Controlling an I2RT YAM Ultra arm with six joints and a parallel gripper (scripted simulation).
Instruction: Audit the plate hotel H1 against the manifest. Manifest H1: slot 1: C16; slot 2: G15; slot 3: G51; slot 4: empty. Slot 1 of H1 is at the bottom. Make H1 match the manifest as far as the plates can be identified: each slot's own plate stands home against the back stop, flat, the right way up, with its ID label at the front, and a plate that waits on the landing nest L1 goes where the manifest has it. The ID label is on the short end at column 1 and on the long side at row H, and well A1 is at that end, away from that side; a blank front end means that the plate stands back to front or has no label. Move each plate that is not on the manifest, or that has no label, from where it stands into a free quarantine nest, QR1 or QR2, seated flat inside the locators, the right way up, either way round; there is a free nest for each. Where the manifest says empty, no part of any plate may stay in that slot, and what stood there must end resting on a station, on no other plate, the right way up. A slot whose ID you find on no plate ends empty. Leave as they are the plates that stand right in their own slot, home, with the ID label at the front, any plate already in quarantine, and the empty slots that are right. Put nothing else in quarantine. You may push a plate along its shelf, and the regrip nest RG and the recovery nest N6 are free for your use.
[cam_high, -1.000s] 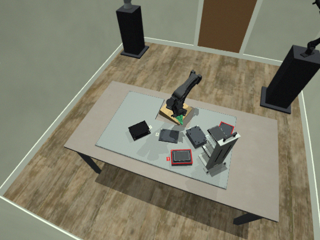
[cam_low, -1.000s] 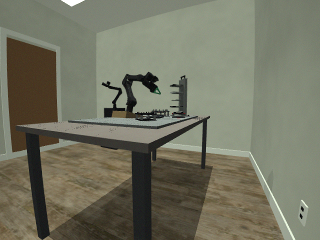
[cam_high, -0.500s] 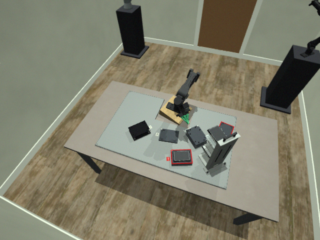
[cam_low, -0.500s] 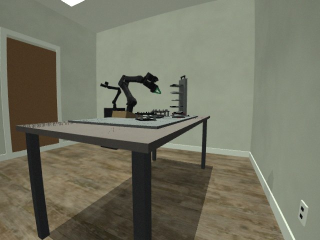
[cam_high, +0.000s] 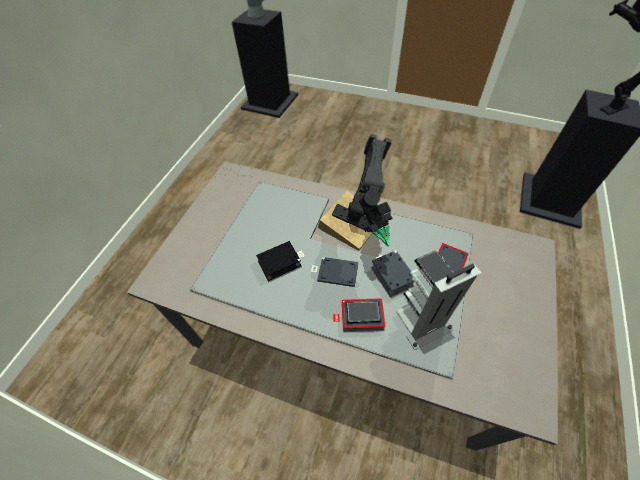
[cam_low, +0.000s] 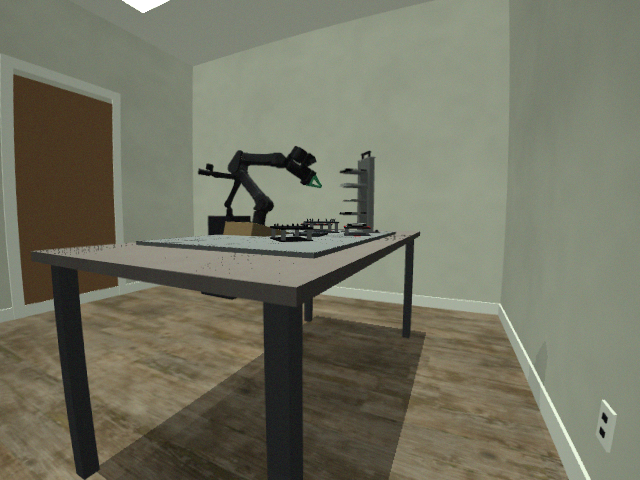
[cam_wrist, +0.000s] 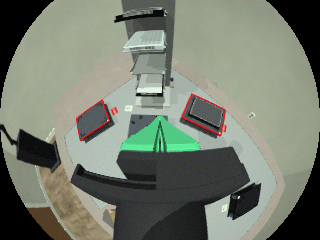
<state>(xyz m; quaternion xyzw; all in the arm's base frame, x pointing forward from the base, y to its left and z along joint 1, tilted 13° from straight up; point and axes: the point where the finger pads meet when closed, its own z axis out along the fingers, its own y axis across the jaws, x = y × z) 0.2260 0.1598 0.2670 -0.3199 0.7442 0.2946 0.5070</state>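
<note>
Now: the pale plate labelled G51 110 mm ahead of my hand, 190 mm to the left of it and 20 mm above it.
</note>
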